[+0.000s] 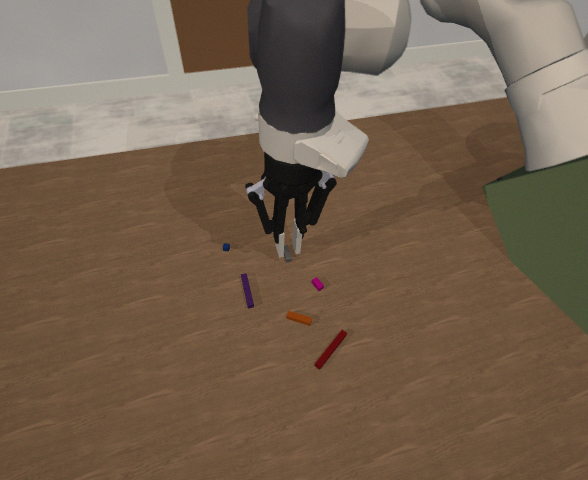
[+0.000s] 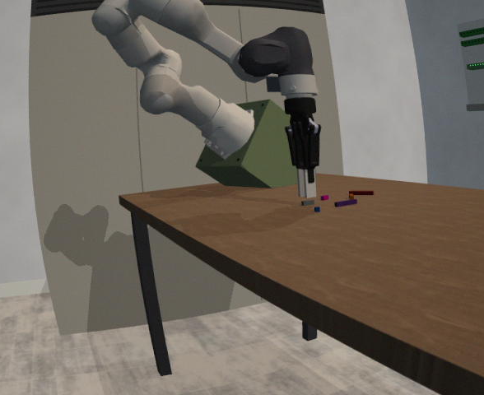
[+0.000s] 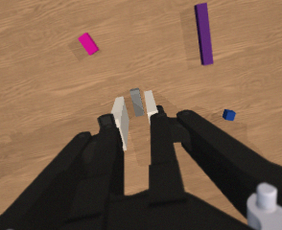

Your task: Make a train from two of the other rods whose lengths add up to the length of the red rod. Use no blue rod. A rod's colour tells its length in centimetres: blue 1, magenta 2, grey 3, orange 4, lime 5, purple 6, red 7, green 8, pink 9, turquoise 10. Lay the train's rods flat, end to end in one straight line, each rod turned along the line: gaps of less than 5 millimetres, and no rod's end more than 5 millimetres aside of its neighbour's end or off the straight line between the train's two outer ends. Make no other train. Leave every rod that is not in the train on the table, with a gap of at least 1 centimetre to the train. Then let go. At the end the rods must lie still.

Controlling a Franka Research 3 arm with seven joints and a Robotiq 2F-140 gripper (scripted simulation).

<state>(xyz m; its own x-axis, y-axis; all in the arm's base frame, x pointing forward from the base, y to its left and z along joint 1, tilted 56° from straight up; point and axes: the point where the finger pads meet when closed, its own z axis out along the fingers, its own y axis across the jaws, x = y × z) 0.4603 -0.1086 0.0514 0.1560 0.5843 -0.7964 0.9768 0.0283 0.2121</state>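
Now: hand 5 cm above the grey rod. From my hand the other things lie so: blue rod: 10 cm ahead, 5 cm to the right, 5 cm below; then purple rod: 9 cm ahead, 5 cm below, 4 cm to the left; then magenta rod: 8 cm to the left, 5 cm below, 2 cm behind.
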